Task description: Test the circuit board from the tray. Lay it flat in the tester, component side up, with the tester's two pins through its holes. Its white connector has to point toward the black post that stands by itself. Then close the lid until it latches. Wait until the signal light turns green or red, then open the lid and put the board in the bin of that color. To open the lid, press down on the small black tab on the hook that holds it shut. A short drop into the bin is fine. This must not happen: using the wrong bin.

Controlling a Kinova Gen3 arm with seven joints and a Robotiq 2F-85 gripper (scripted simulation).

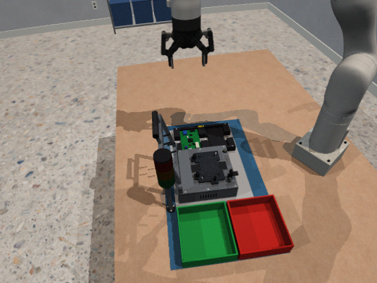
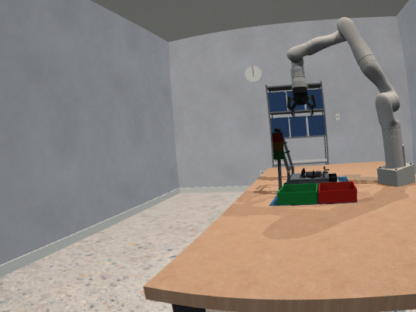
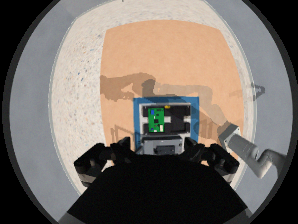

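My gripper is now 10 mm to the right of the green circuit board and 310 mm above it. The rest, counted from my hand: red bin: 170 mm behind, 370 mm to the left, 320 mm below; then green bin: 20 mm behind, 370 mm to the left, 320 mm below; then tester lid: 70 mm ahead, 180 mm to the left, 150 mm below.
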